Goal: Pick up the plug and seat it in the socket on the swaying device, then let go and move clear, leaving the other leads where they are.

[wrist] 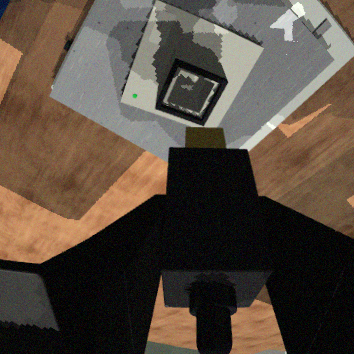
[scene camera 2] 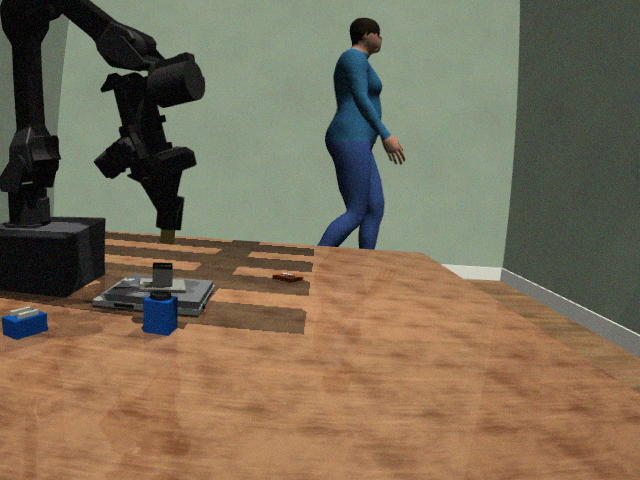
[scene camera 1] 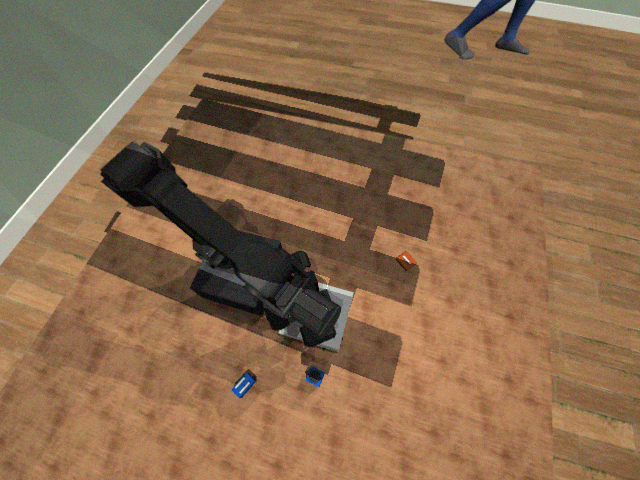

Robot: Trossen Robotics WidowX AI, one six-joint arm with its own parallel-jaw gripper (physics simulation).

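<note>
My gripper point(scene camera 2: 169, 217) point(wrist: 209, 207) points down, shut on the plug; the plug's olive-brown end point(scene camera 2: 166, 236) point(wrist: 205, 137) sticks out below the fingers. The socket point(scene camera 2: 162, 276) point(wrist: 166, 97) is an upright black-rimmed square housing on a pale plate point(wrist: 240, 55) of the grey-white device point(scene camera 1: 345, 310) point(scene camera 2: 192, 310) point(wrist: 80, 80). A green dot point(wrist: 134, 95) shows on the plate beside it. The plug is above the socket, apart from it; in the wrist view its end appears just below the socket's near corner. The wrist hides the fingertips in scene camera 1.
A blue block with white bars point(scene camera 1: 243, 384) point(scene camera 2: 24, 325), a blue block with a black round top point(scene camera 1: 308, 378) point(scene camera 2: 160, 316) and a flat orange piece point(scene camera 1: 406, 260) point(scene camera 2: 287, 277) lie around the device. The arm's base point(scene camera 2: 46, 258) stands beside it. A person point(scene camera 2: 356, 113) is in the background.
</note>
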